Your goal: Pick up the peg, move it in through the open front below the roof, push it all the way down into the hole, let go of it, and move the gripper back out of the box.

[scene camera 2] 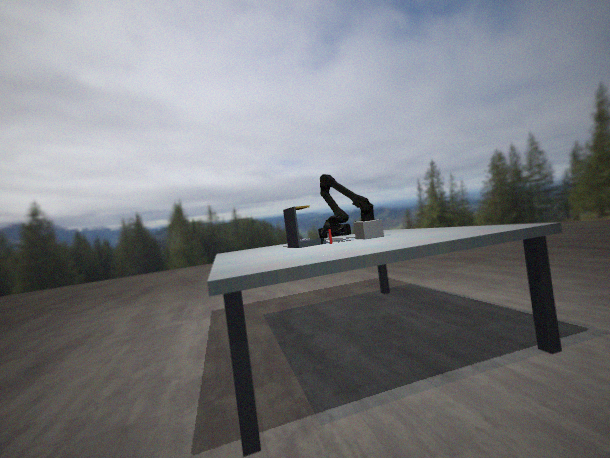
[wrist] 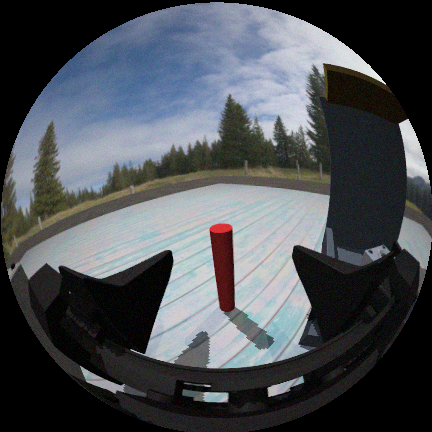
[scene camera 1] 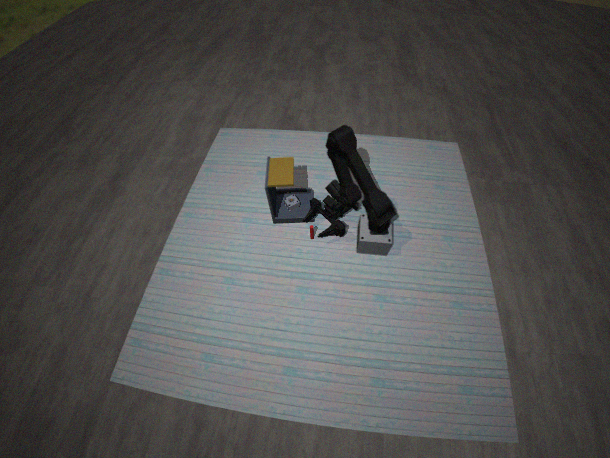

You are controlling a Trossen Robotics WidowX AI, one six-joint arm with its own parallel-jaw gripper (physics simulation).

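Frame: origin at the arm's base, x ahead, y left, z up, level; metres.
Where they show: gripper, fingertip midpoint: [scene camera 2: 328, 233] [wrist: 234, 255] [scene camera 1: 310, 228]; arm's base, link origin: [scene camera 2: 368, 220] [scene camera 1: 378, 226].
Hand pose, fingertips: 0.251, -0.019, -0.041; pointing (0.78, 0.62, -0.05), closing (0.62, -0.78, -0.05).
Things, the pixels of their top centre, and the offset from my fingertips, as dx, dy, dz. "spot": a spot on its surface instead.
- red peg, top centre: [wrist: 220, 227] [scene camera 1: 311, 226] [scene camera 2: 329, 229] -0.006, +0.005, +0.023
- box, top centre: [scene camera 1: 289, 170] [scene camera 2: 301, 207] +0.073, -0.147, +0.167
- yellow roof, surface spot: [scene camera 1: 281, 171] spot: +0.101, -0.142, +0.167
- pale block, top centre: [wrist: 385, 254] [scene camera 1: 291, 199] +0.081, -0.157, -0.016
A red peg [scene camera 1: 312, 232] [scene camera 2: 330, 236] [wrist: 223, 270] stands upright on the table, outside the box. My gripper [scene camera 1: 314, 228] [wrist: 234, 255] is open, low over the table. In the wrist view the peg shows in the gap between the two fingertips, touching neither, a little beyond them. The box [scene camera 1: 292, 220] [scene camera 2: 291, 228] [wrist: 366, 175] has dark walls and a yellow roof [scene camera 1: 281, 171] [scene camera 2: 302, 207] [wrist: 362, 90] over its back part. A pale block [scene camera 1: 291, 201] [wrist: 376, 252] with the hole sits on the box floor; fingers partly hide it in the wrist view.
The box stands right beside one finger, its low rim near that finger in scene camera 1. The arm's grey base block [scene camera 1: 374, 244] [scene camera 2: 369, 229] stands to the right on the table [scene camera 1: 310, 325] [scene camera 2: 400, 252].
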